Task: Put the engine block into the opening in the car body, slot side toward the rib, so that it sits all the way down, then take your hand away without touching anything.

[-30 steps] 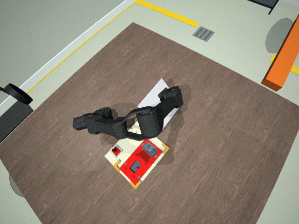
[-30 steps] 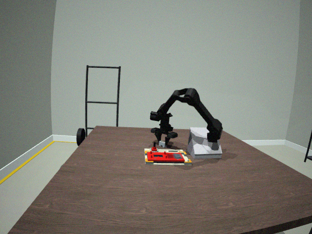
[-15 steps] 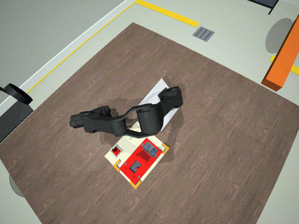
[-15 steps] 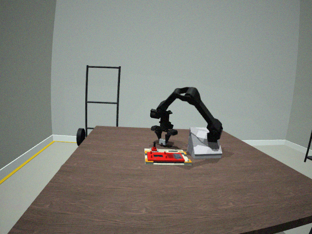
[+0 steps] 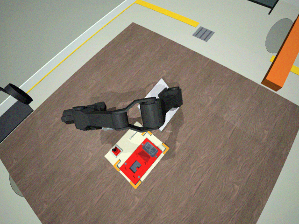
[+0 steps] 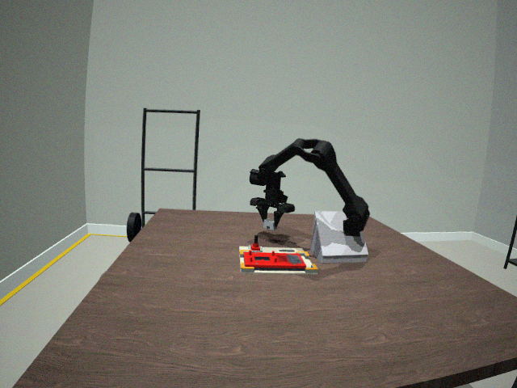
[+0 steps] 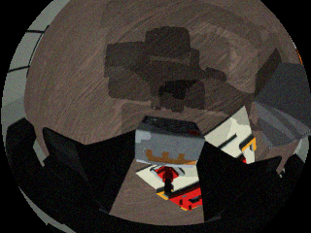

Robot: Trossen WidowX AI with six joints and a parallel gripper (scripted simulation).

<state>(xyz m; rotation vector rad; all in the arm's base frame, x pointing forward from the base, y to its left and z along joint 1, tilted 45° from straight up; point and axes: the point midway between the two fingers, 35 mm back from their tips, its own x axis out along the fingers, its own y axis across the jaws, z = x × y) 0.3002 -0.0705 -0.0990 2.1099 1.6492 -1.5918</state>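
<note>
My gripper tip is now 9 cm to the right of the black post, 6 cm short of it and 4 cm above it. The rest, counted from my gripper tip: grey engine block: right at my gripper tip.
</note>
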